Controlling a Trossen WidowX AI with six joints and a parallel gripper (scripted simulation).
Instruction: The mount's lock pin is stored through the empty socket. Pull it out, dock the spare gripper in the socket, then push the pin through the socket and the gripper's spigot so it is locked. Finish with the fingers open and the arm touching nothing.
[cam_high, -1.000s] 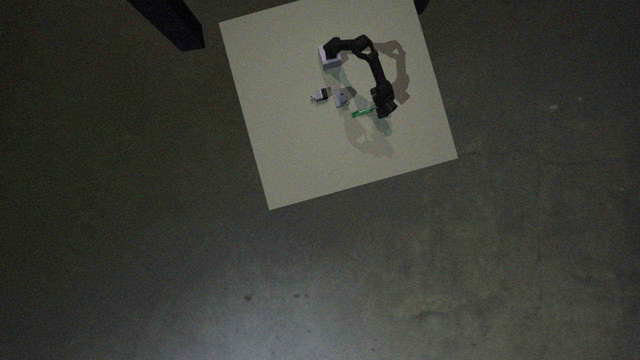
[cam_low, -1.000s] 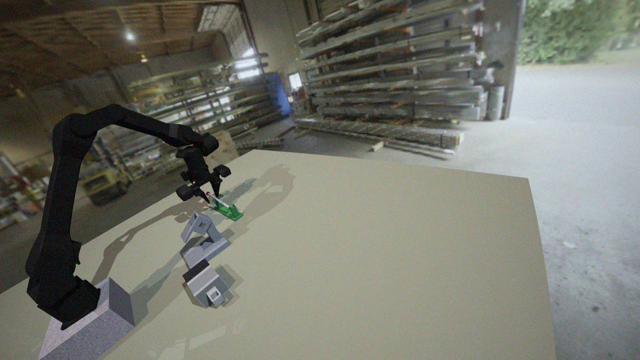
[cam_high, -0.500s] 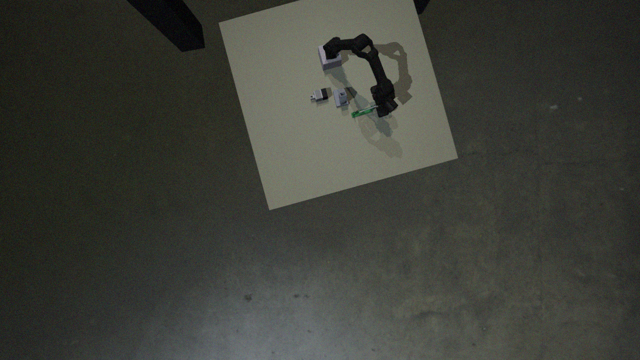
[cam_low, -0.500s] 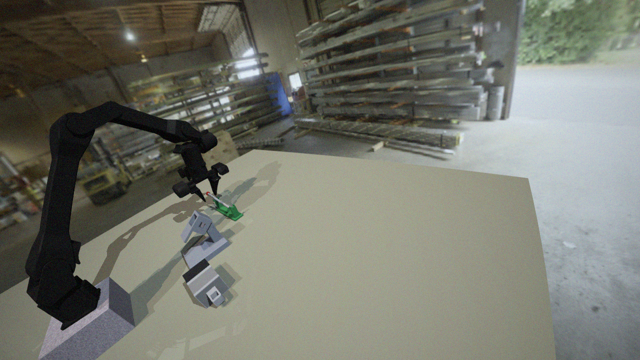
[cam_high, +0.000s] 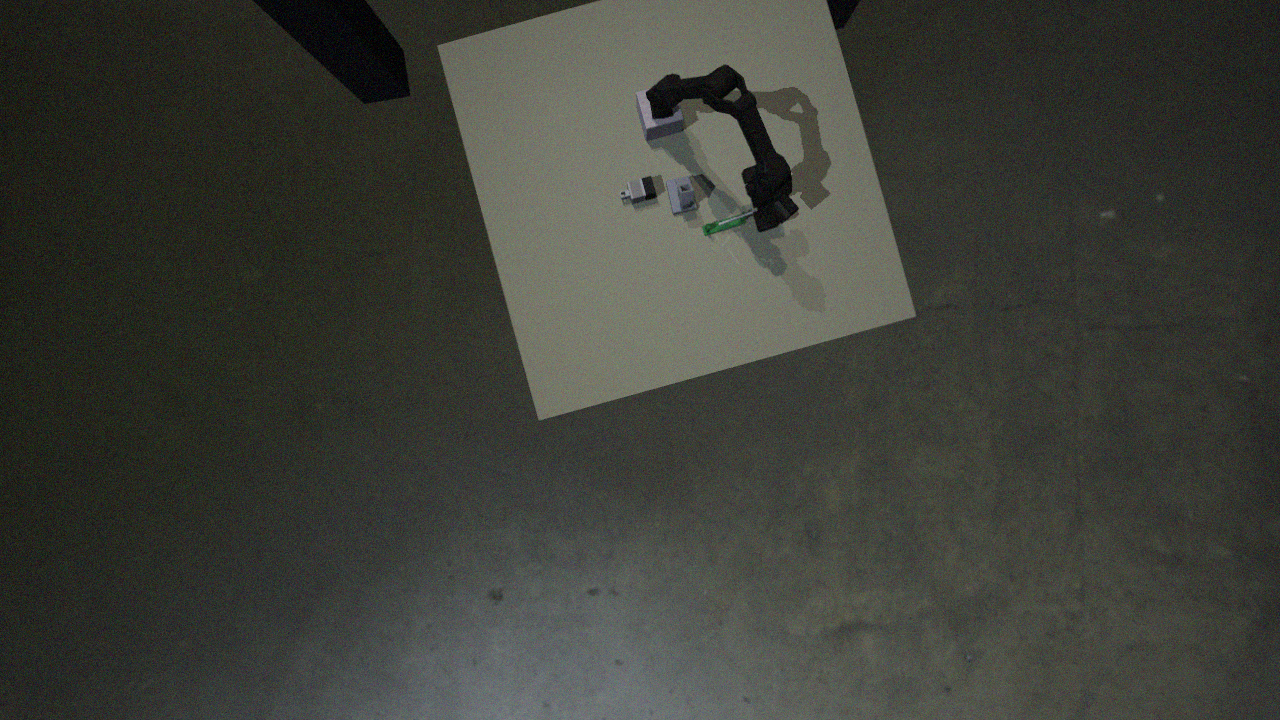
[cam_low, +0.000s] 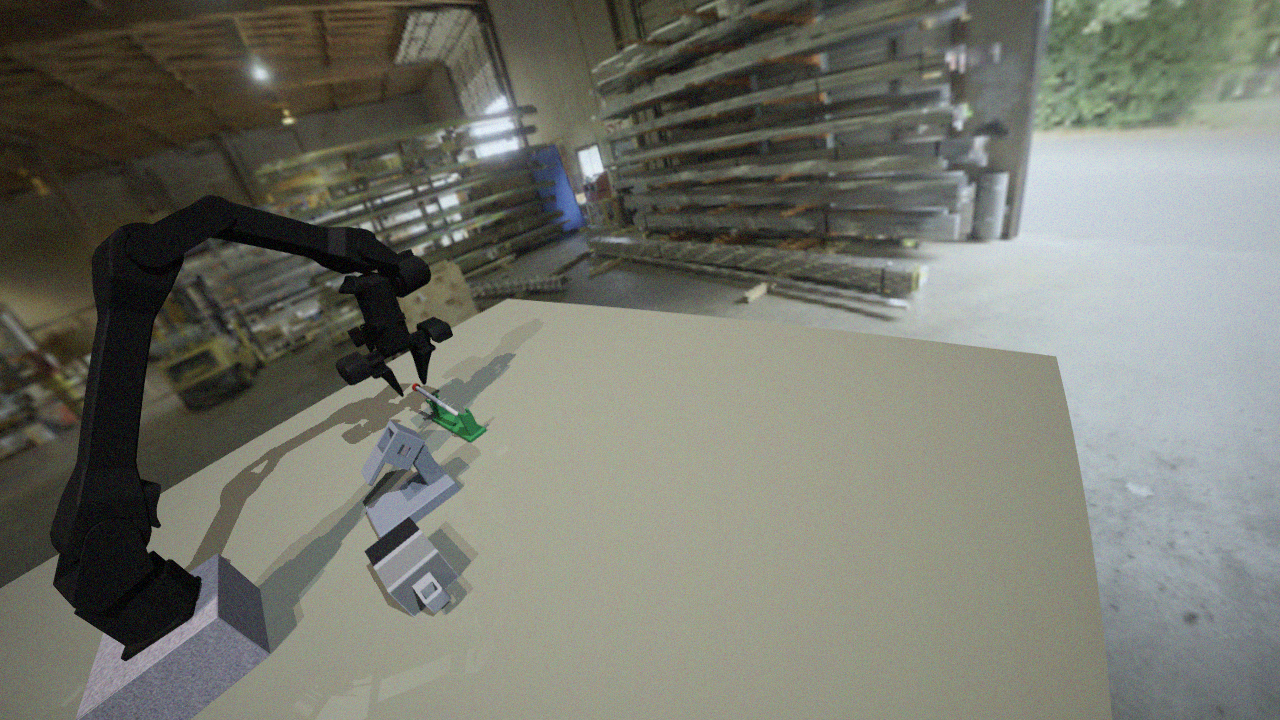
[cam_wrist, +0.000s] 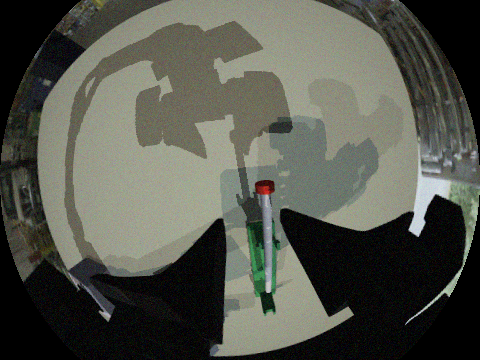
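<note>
My gripper tip is 30 mm short of the green cradle, 100 mm to the left of it and 40 mm above it. Round my gripper tip: mount 80 mm behind, 220 mm to the right, 10 mm below; dark grey spare gripper 120 mm behind, 360 mm to the right, 40 mm below.
</note>
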